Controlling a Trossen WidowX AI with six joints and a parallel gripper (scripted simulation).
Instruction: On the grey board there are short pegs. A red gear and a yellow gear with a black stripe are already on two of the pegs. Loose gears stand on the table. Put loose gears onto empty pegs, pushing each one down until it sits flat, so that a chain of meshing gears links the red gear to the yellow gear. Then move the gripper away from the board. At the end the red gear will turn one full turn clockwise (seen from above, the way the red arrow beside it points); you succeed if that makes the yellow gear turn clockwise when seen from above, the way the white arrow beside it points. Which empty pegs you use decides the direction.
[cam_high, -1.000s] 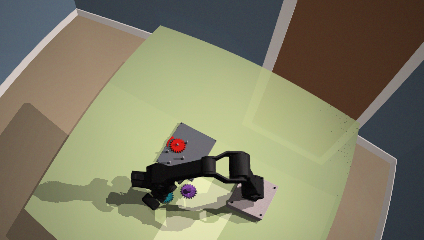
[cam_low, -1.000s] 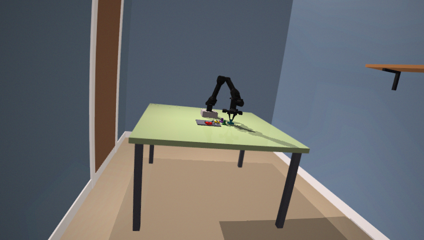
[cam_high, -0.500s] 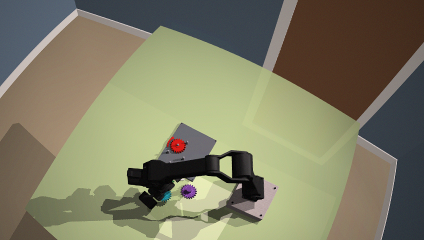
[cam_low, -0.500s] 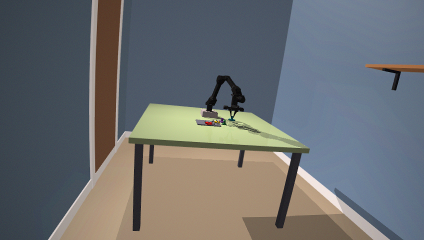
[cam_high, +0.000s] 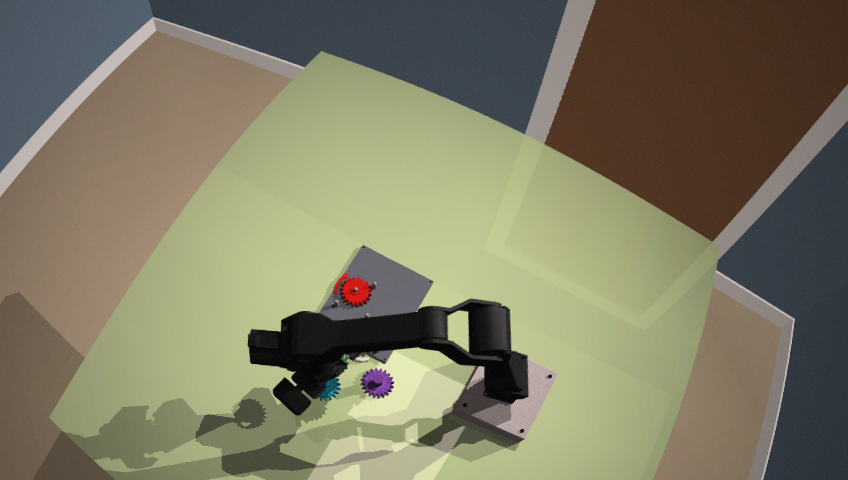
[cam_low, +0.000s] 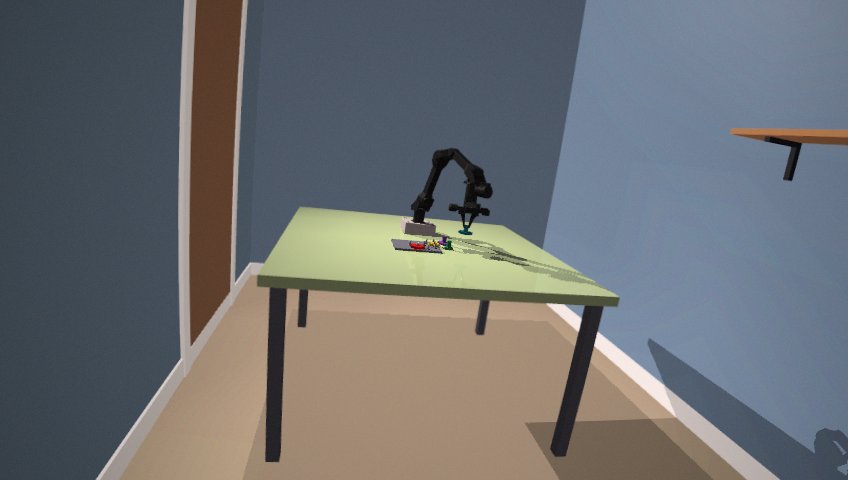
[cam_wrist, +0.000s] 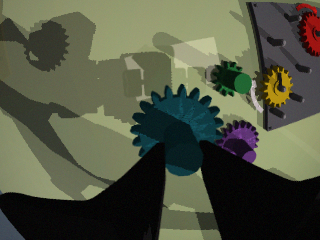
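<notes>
Right now the grey board is 23 cm to the right of my gripper tip, 10 cm below it and 2 cm behind it. From my gripper tip the other things lie so: purple gear 9 cm below, 9 cm behind, 6 cm to the right; green gear 9 cm below, 7 cm to the right; teal gear 1 cm below.
</notes>
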